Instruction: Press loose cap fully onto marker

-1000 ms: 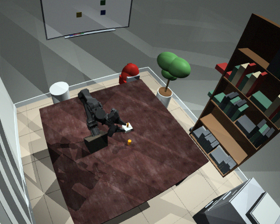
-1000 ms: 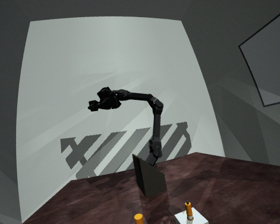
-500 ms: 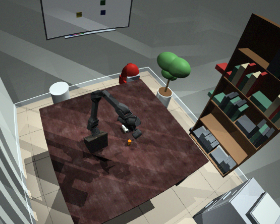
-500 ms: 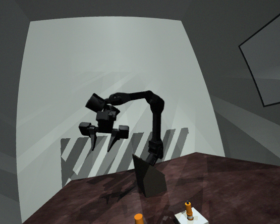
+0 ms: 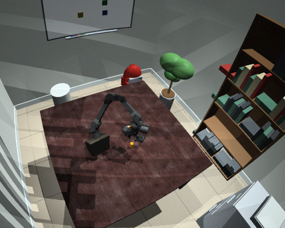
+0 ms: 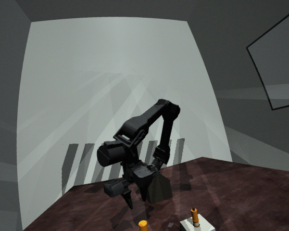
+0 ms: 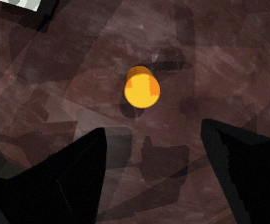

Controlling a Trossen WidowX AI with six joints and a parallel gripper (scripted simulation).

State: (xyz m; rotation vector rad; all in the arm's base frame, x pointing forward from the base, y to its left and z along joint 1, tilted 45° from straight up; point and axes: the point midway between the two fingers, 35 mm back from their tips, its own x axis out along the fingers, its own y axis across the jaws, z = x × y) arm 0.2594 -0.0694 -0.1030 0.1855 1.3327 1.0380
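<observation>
My gripper tip is now 90 mm above the orange cap. Also, from my gripper tip: orange marker: 60 mm ahead, 160 mm to the left, 50 mm below.
</observation>
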